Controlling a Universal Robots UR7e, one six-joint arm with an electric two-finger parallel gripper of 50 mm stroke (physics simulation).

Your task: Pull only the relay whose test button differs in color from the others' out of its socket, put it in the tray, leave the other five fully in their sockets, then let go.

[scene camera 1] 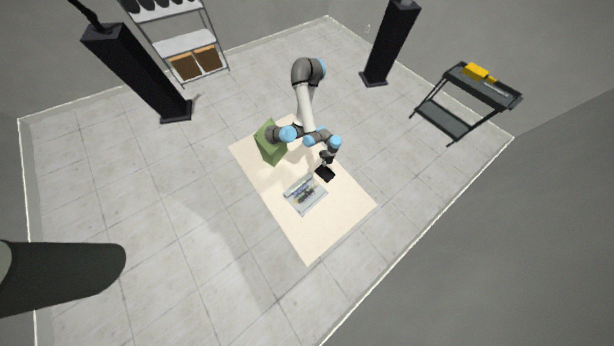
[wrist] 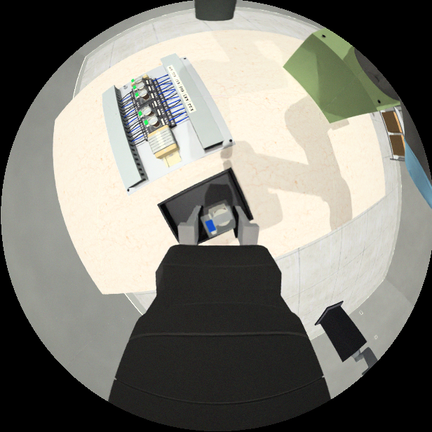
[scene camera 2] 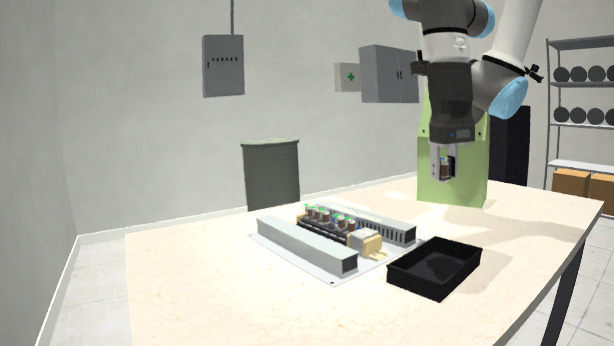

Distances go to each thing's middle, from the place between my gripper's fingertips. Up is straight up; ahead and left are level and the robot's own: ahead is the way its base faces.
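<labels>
With the grey panel (scene camera 2: 365, 264), my gripper is 0.17 m above it, and it's 0.19 m to the left of the panel and 0.16 m short of it.
</labels>
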